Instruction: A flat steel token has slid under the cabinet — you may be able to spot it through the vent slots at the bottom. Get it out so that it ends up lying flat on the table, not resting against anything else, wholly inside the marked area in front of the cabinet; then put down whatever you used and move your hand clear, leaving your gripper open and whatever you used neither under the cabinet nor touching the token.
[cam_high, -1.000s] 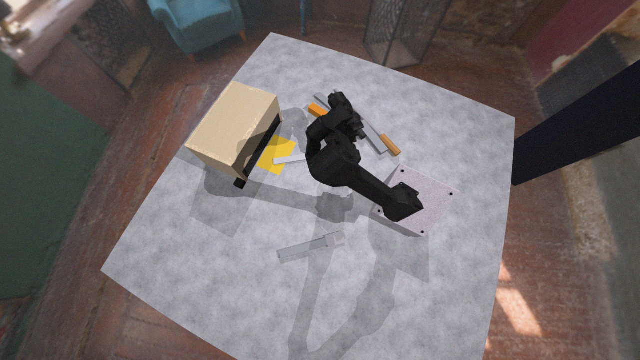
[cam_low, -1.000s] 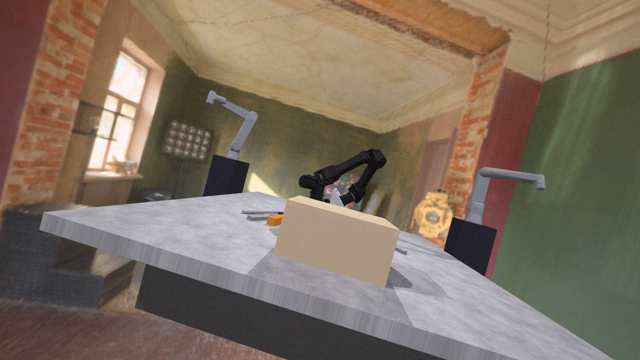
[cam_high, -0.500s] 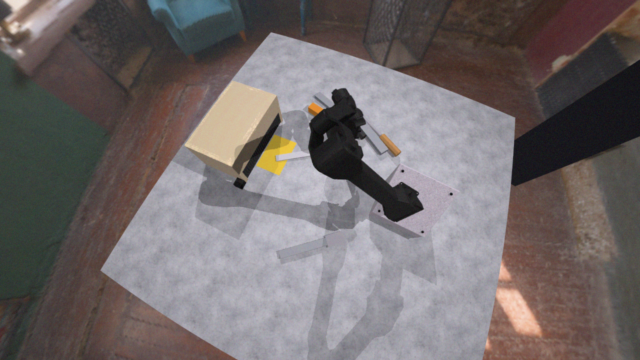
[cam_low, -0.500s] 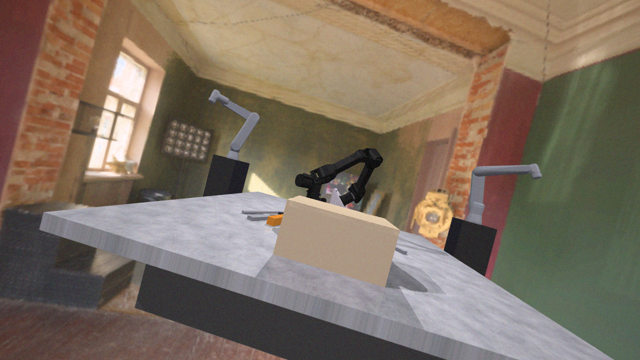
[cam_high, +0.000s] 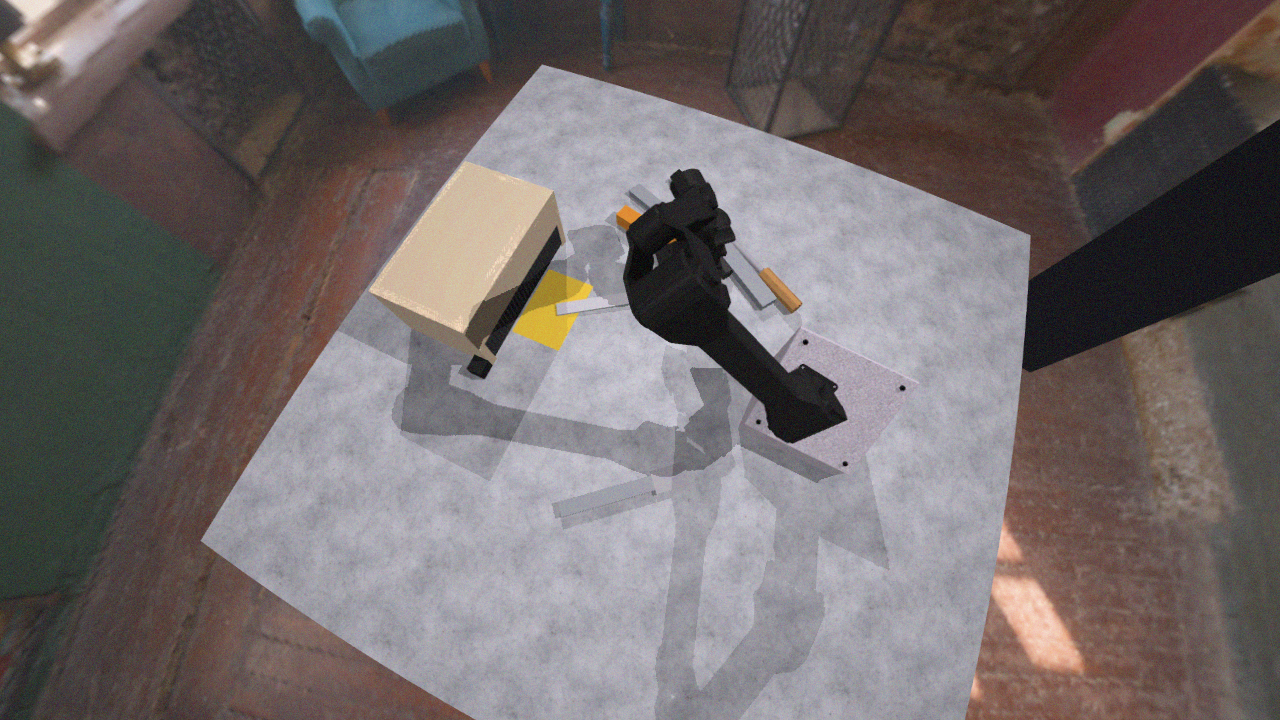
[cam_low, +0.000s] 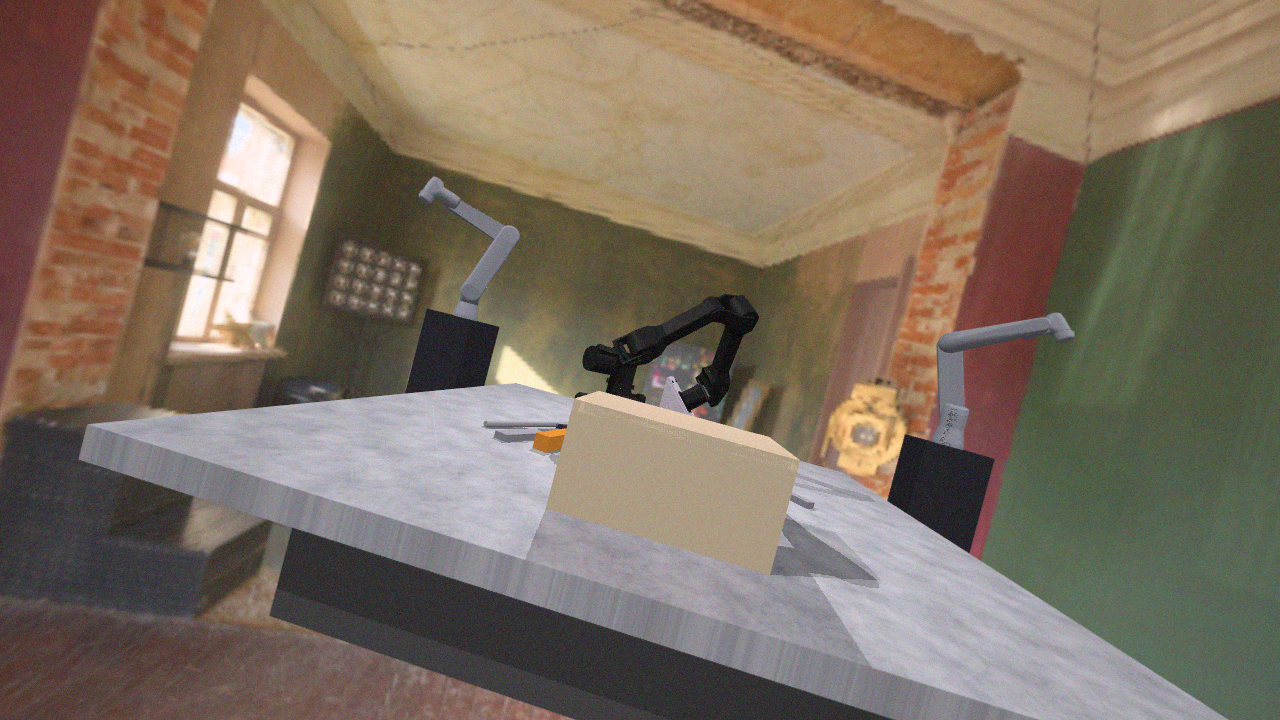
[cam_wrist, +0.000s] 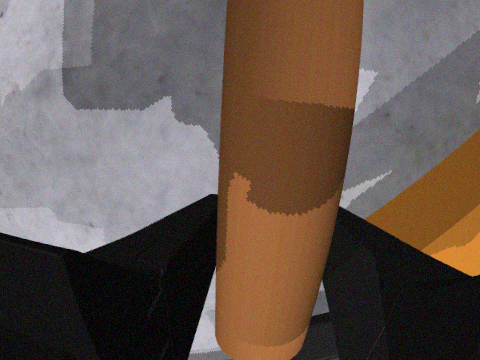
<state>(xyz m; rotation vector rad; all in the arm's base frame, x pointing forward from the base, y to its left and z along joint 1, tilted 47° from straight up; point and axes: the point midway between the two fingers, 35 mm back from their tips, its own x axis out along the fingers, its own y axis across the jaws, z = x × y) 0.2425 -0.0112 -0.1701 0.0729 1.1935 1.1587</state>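
Right now the orange bar is 110 mm ahead of my gripper tip and 60 mm to the right of it. The rest, counted from my gripper tip: flat grey token (350 mm ahead, 160 mm to the left, 10 mm below); then grey bar (80 mm to the right, 70 mm behind); then black-handled tool (100 mm to the right, 40 mm ahead).
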